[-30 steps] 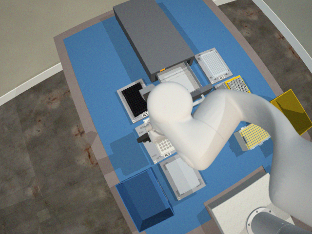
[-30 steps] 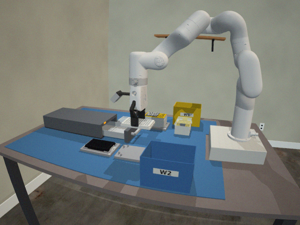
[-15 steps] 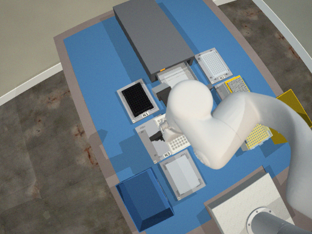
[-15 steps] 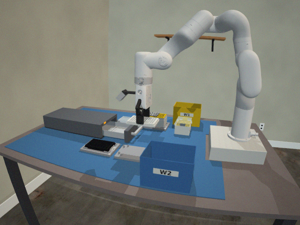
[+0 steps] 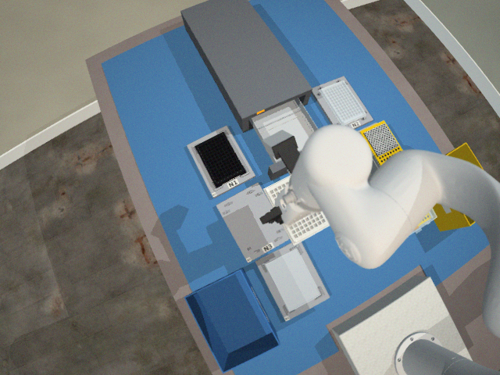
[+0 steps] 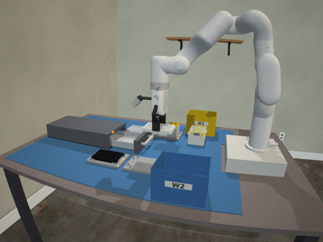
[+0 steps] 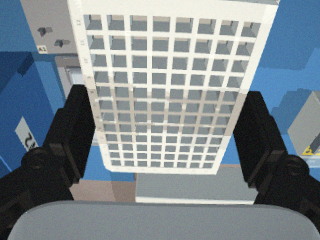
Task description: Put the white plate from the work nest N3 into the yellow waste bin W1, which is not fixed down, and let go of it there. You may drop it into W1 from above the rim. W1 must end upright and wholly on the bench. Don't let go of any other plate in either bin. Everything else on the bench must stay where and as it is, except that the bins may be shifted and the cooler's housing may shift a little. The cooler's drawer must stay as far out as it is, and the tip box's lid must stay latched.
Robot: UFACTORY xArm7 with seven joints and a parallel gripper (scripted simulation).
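The yellow bin W1 is 430 mm to the right of my hand, 130 mm behind it and 120 mm below it. Round my hand: white plate (10 mm below); then nest N3 (150 mm below, 80 mm to the left, 30 mm ahead); then black plate (210 mm ahead, 140 mm below, 100 mm to the left).
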